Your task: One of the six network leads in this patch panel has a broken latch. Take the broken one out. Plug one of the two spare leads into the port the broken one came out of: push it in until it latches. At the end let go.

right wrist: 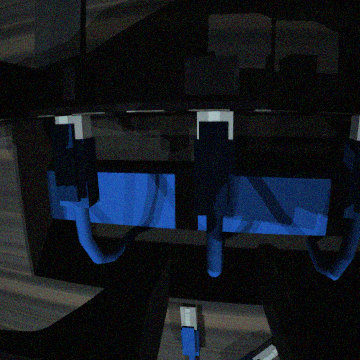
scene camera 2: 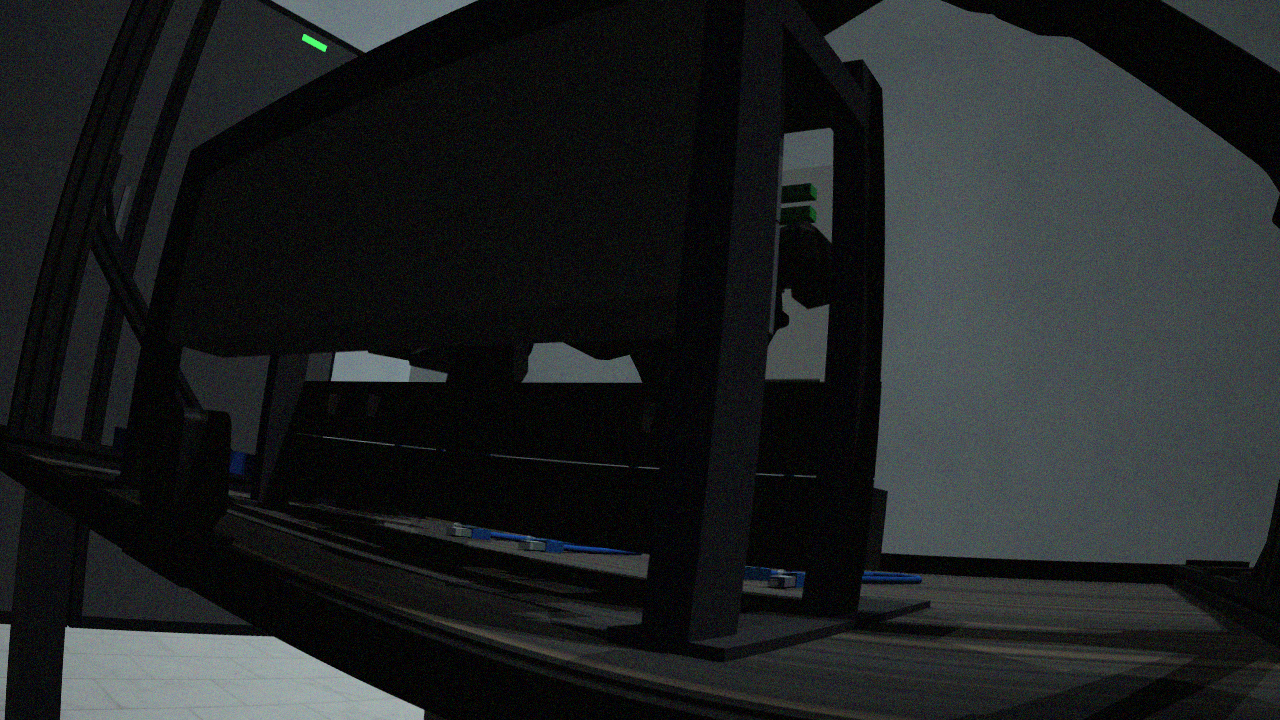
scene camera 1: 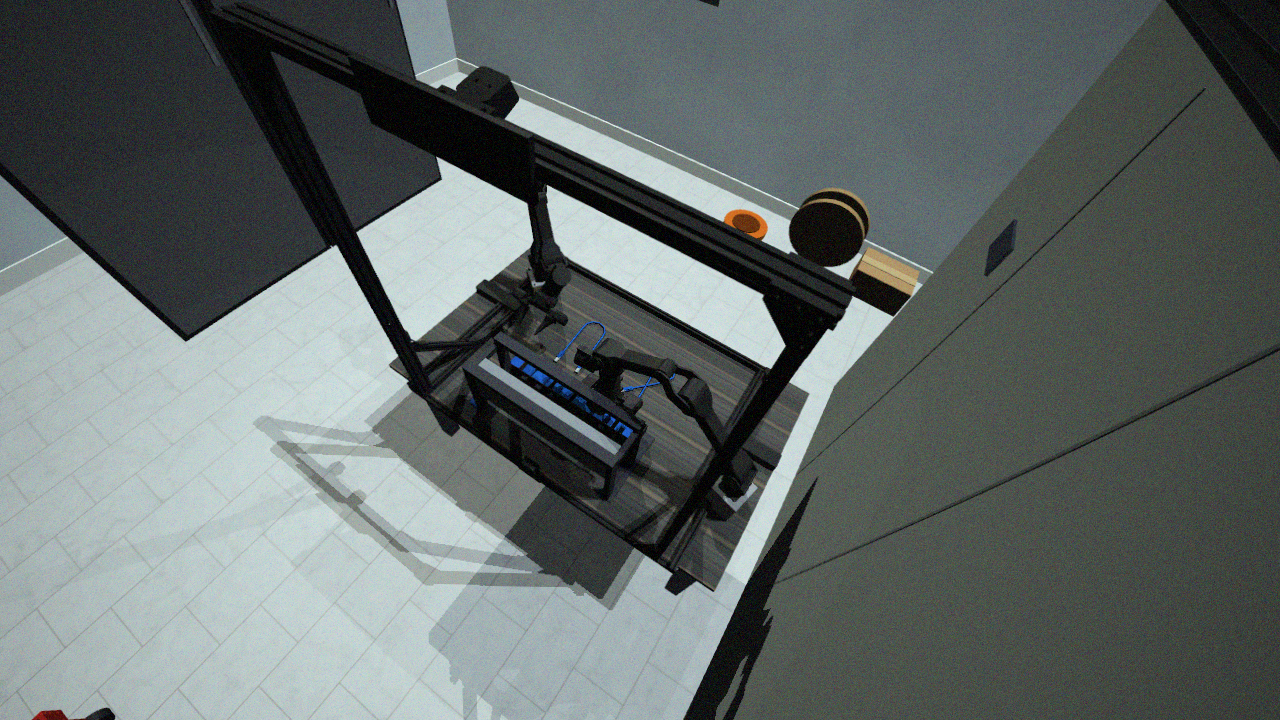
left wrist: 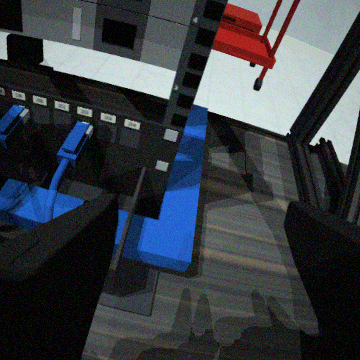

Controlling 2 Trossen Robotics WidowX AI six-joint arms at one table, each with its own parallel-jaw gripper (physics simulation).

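Where they show: left gripper, fingertip midpoint: point(scene camera 2: 388, 353) point(scene camera 1: 526, 330) point(left wrist: 204, 210); right gripper, fingertip midpoint: point(right wrist: 213, 254); left arm's base, link origin: point(scene camera 1: 542, 274); right arm's base, link origin: point(scene camera 1: 733, 486).
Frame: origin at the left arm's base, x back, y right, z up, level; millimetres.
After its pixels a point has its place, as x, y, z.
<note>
The patch panel point(left wrist: 107, 150) @(-407, 179, 2) holds blue leads. Two plugged leads point(left wrist: 75, 142) @(-407, 150, 25) point(left wrist: 12, 120) @(-453, 124, 24) show in the left wrist view. In the right wrist view, one plugged lead point(right wrist: 214, 175) @(-644, -13, 25) is in the middle, another lead point(right wrist: 75, 170) @(-685, -41, 24) is at the left and a third is cut off at the right edge. I cannot tell which latch is broken. My right gripper point(right wrist: 213, 254) @(-627, -37, 21) is partly open around the middle lead's cable, without visible contact. My left gripper point(left wrist: 204, 210) @(-301, 131, 87) is open and empty, beside the panel's end. Spare leads point(scene camera 1: 586, 325) @(-226, -91, -64) point(scene camera 1: 646, 385) @(-530, -202, -63) lie on the table; one spare plug point(right wrist: 190, 340) @(-577, -141, -56) shows below my right fingers.
The rack frame point(scene camera 2: 760, 313) @(-833, 36, 35) stands around the panel. The black overhead gantry point(scene camera 1: 644, 201) @(-878, 85, 971) spans the table point(scene camera 1: 698, 331) @(-386, -470, -50). A blue surface point(left wrist: 167, 242) @(-328, 176, -29) point(right wrist: 137, 200) @(-666, -60, -29) lies behind the panel. A red cart point(left wrist: 245, 48) stands on the floor beyond.
</note>
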